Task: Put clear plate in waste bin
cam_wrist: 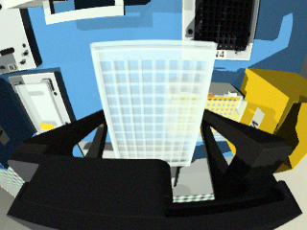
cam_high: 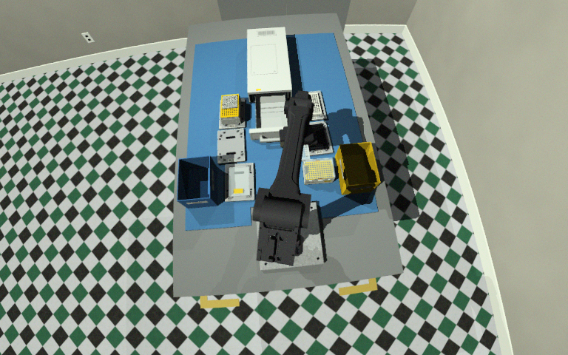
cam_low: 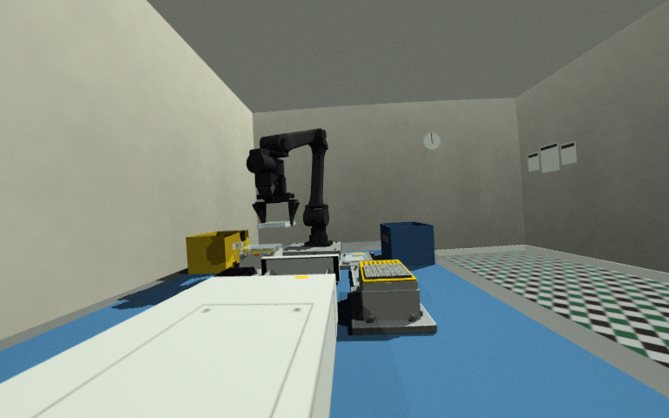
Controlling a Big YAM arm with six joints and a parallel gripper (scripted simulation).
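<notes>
My gripper is now 5 cm past the yellow waste bin W1, 25 cm to the left of it and 11 cm above it. Also, from my hand: clear plate (right at my hand); then black plate (11 cm ahead, 9 cm to the right, 13 cm below); then drawer (23 cm ahead, 12 cm to the left, 11 cm below).
</notes>
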